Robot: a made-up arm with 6 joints.
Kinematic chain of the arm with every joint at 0, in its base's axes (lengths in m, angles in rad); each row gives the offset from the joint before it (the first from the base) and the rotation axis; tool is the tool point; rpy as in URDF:
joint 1: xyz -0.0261 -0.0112 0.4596 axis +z
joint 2: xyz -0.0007 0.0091 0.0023 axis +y
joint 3: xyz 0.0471 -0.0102 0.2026 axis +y
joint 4: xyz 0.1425 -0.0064 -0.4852 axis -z
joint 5: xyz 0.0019 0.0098 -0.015 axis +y
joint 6: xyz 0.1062 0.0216 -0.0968 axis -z
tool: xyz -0.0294 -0.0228 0.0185 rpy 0 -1.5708 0
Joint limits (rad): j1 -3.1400..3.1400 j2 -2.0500..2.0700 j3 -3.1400..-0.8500 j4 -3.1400..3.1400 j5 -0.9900..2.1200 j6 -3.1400..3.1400
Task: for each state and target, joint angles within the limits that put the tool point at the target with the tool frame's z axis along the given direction. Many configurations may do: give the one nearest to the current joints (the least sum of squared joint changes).
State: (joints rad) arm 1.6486 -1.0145 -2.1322 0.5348 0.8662 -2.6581
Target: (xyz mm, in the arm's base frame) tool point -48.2 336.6 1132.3 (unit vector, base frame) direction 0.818 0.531 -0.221
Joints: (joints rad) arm 1.6359 -0.7893 -1.3775 0.6495 1.0480 -1.8882
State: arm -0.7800 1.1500 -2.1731 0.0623 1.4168 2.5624
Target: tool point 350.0 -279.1 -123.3 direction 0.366 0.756 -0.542
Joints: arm -0.6696 1.5419 -1.9075 -0.4264 1.5534 2.0278
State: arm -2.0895 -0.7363 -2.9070 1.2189 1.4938 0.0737
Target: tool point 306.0 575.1 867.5 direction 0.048 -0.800 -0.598
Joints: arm -2.0190 -0.9653 -3.1400 0.5427 1.4375 0.3912
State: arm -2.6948 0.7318 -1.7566 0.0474 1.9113 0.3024
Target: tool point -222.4 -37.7 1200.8 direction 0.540 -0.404 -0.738
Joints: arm -3.1377 -0.1665 -2.5329 0.1201 1.7047 0.4376
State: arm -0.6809 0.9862 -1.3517 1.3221 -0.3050 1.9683
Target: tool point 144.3 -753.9 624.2 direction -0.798 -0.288 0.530
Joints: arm -1.1501 0.7104 -1.9997 1.6436 -0.2517 2.5572
